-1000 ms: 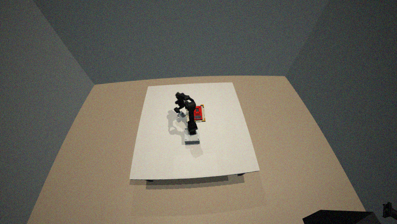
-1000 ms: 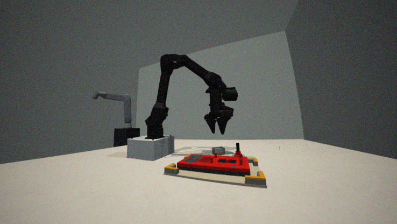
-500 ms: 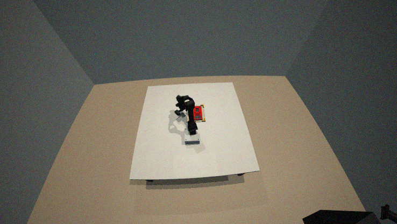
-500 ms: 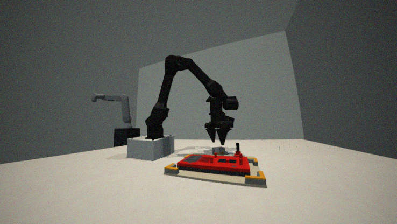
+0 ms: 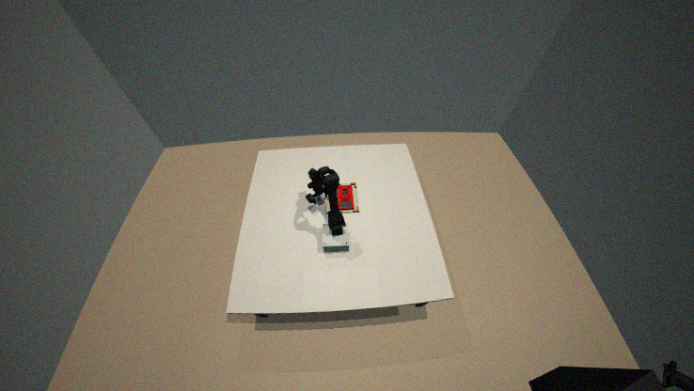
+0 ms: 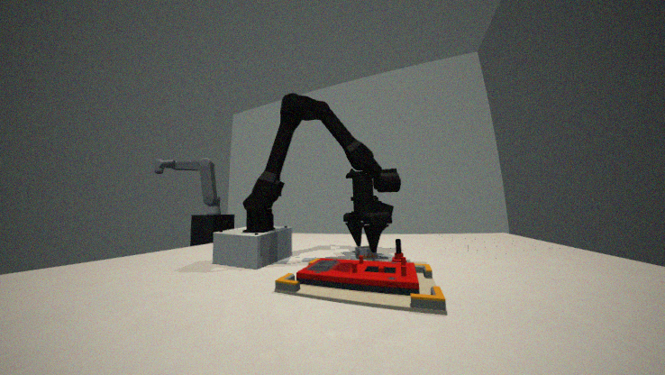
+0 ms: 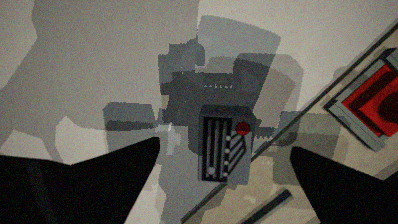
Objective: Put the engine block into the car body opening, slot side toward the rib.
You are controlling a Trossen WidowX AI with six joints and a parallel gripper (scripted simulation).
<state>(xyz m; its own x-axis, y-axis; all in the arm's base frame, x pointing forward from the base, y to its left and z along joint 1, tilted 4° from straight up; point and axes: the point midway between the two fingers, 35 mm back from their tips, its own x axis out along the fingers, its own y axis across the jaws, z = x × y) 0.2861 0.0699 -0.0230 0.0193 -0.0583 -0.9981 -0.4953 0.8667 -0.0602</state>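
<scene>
The beige base plate lies 160 mm to the right of my gripper tip, 10 mm below it and 10 mm ahead of it. Round my gripper tip: grey engine block: 10 mm below.
</scene>
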